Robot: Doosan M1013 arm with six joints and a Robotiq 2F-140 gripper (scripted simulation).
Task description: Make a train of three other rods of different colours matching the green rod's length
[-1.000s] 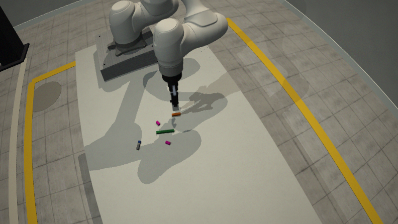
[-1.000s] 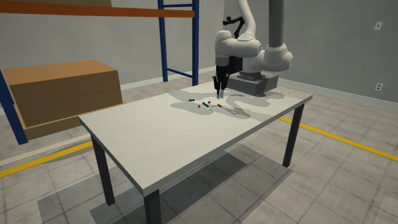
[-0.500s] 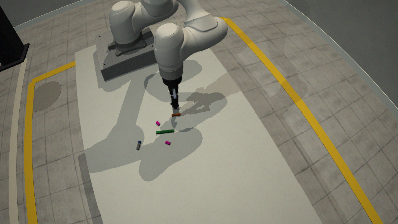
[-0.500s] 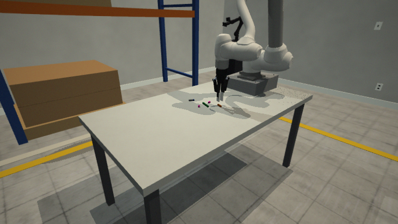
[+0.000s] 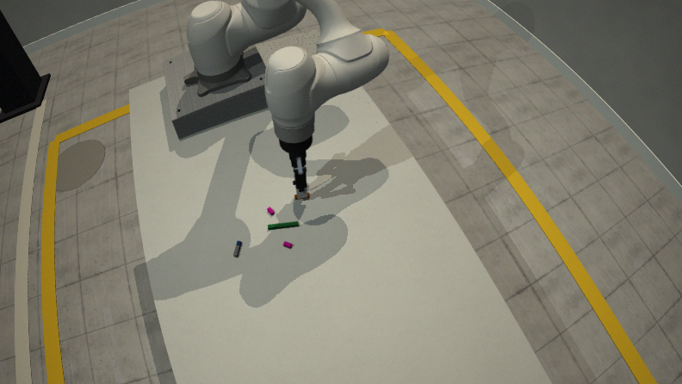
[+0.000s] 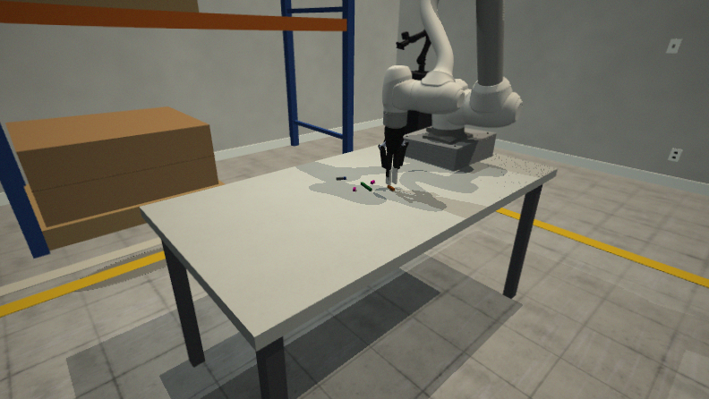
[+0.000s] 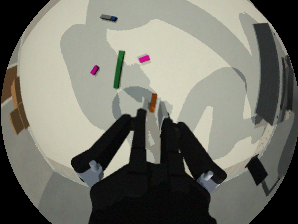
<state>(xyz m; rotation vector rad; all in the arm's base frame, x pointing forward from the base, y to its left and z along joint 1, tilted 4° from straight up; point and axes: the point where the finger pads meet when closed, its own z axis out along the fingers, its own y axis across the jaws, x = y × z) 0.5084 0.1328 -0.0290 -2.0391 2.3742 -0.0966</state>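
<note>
Now: the orange rod 50 mm below my hand. The rest, counted from my hand: grey rod (210 mm to the right, 100 mm ahead, 50 mm below); then green rod (70 mm to the right, 70 mm ahead, 50 mm below); then small blue rod (200 mm to the right, 90 mm ahead, 50 mm below).
</note>
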